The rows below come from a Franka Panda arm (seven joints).
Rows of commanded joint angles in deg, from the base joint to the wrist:
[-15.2 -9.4 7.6 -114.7 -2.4 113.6 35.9]
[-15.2 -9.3 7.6 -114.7 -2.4 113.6 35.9]
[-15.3 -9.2 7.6 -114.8 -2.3 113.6 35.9]
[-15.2 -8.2 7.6 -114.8 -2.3 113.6 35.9]
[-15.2 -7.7 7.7 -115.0 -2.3 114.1 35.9]
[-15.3 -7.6 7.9 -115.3 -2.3 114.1 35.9]
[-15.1 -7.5 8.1 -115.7 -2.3 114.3 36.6]
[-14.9 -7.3 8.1 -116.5 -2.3 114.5 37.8]
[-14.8 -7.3 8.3 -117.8 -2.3 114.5 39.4]
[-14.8 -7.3 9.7 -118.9 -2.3 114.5 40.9]
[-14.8 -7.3 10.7 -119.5 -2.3 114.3 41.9]
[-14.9 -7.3 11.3 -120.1 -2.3 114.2 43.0]
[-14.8 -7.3 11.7 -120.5 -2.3 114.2 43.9]
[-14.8 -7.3 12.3 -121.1 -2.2 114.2 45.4]
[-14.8 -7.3 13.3 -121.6 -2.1 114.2 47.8]
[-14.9 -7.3 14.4 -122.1 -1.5 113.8 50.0]
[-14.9 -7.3 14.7 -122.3 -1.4 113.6 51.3]
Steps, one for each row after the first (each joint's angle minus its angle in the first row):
[0.0 0.1 0.0 0.0 0.0 0.0 0.0]
[-0.1 0.2 0.0 -0.1 0.1 0.0 0.0]
[0.0 1.2 0.0 -0.1 0.1 0.0 0.0]
[0.0 1.7 0.1 -0.3 0.1 0.5 0.0]
[-0.1 1.8 0.3 -0.6 0.1 0.5 0.0]
[0.1 1.9 0.5 -1.0 0.1 0.7 0.7]
[0.3 2.1 0.5 -1.8 0.1 0.9 1.9]
[0.4 2.1 0.7 -3.1 0.1 0.9 3.5]
[0.4 2.1 2.1 -4.2 0.1 0.9 5.0]
[0.4 2.1 3.1 -4.8 0.1 0.7 6.0]
[0.3 2.1 3.7 -5.4 0.1 0.6 7.1]
[0.4 2.1 4.1 -5.8 0.1 0.6 8.0]
[0.4 2.1 4.7 -6.4 0.2 0.6 9.5]
[0.4 2.1 5.7 -6.9 0.3 0.6 11.9]
[0.3 2.1 6.8 -7.4 0.9 0.2 14.1]
[0.3 2.1 7.1 -7.6 1.0 0.0 15.4]

